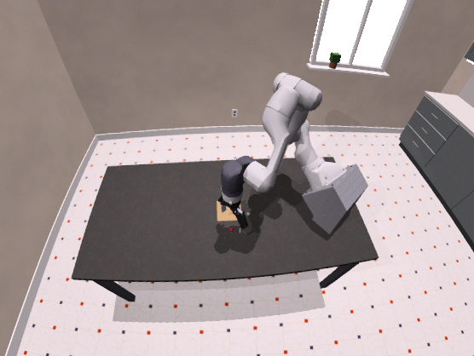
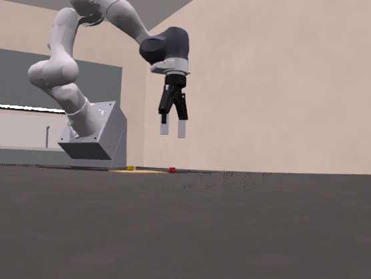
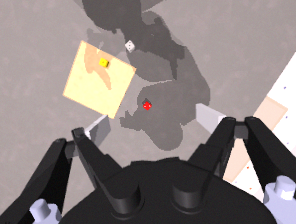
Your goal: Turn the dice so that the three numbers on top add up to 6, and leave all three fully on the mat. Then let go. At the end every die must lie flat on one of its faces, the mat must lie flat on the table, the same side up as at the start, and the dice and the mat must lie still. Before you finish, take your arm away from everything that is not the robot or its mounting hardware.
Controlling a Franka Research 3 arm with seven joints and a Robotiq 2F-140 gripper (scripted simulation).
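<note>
The red die lies 12 cm below my hand and 1 cm to the right of it. The rest, counted from my hand: tan mat (14 cm to the right, 13 cm below, 3 cm behind); yellow die (12 cm to the right, 12 cm below, 8 cm behind); white die (12 cm below, 12 cm behind, 7 cm to the right).
</note>
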